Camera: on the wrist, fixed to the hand. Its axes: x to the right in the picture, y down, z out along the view.
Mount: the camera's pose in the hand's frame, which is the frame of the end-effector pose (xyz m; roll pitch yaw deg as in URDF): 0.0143 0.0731 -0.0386 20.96 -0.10 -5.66
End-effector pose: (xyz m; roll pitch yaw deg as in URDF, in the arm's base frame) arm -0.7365 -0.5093 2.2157 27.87 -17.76 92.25
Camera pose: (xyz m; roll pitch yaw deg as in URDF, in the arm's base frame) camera -0.8196 -0.4990 2.2201 50.31 -15.14 87.02
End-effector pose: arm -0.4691 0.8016 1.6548 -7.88 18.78 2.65
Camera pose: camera -0.4742 0.8686 1.6045 11.23 17.81 -3.23
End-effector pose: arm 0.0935 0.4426 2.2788 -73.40 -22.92 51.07
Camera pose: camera 0.1341 0.4673 2.2097 -51.70 -28.36 49.34
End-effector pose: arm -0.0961 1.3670 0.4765 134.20 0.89 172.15
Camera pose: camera -0.1083 1.3922 0.5556 155.36 5.01 176.04
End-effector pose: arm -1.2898 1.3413 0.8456 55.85 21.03 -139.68
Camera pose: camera -1.2634 1.2680 0.8767 75.37 25.62 -143.29
